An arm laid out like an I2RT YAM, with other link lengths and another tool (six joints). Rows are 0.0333 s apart.
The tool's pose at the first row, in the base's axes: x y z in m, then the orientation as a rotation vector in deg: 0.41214, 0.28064, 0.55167, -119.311, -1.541, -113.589
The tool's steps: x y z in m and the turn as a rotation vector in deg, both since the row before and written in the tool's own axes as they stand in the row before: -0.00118, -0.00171, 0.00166, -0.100, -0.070, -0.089; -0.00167, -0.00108, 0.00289, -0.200, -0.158, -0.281; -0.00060, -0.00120, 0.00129, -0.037, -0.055, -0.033; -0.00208, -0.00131, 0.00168, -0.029, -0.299, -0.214; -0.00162, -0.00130, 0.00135, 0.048, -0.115, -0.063; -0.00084, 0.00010, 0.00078, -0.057, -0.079, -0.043; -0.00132, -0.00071, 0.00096, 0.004, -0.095, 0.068; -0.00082, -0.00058, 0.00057, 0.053, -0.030, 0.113; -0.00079, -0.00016, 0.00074, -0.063, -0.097, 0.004; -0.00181, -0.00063, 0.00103, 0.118, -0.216, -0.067; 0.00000, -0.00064, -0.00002, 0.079, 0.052, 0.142; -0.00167, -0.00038, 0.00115, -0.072, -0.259, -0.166; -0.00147, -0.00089, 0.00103, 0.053, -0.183, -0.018; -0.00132, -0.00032, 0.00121, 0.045, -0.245, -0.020; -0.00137, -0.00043, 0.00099, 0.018, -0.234, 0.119
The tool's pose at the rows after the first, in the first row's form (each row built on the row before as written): 0.41335, 0.28283, 0.55076, -119.477, -1.549, -113.609; 0.41586, 0.28473, 0.54921, -119.868, -1.677, -113.690; 0.41685, 0.28624, 0.54878, -119.959, -1.686, -113.667; 0.41810, 0.28817, 0.54689, -120.359, -1.939, -113.489; 0.41906, 0.28995, 0.54545, -120.469, -2.074, -113.384; 0.41978, 0.29014, 0.54457, -120.600, -2.078, -113.350; 0.42048, 0.29122, 0.54334, -120.666, -2.027, -113.210; 0.42086, 0.29202, 0.54260, -120.619, -1.965, -113.092; 0.42149, 0.29245, 0.54181, -120.753, -1.917, -113.015; 0.42223, 0.29355, 0.54008, -120.920, -2.144, -112.776; 0.42209, 0.29416, 0.54019, -120.764, -2.061, -112.717; 0.42300, 0.29502, 0.53855, -121.130, -2.215, -112.570; 0.42371, 0.29631, 0.53719, -121.285, -2.320, -112.365; 0.42471, 0.29707, 0.53587, -121.507, -2.431, -112.099; 0.42546, 0.29790, 0.53453, -121.681, -2.365, -111.778
